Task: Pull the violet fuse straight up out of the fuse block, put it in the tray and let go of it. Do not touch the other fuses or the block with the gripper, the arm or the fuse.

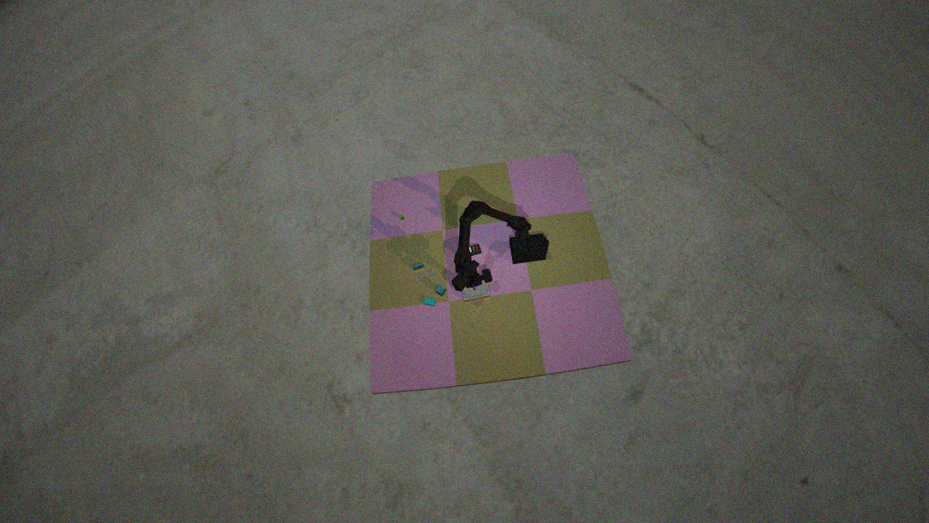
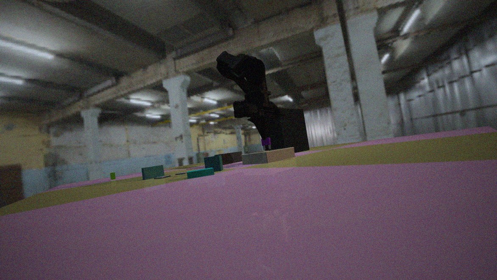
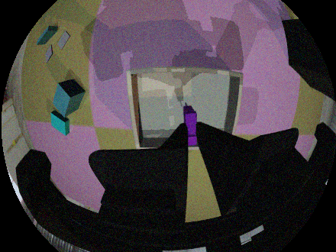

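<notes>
Now: gripper tip 6 cm above the pale tray.
</notes>
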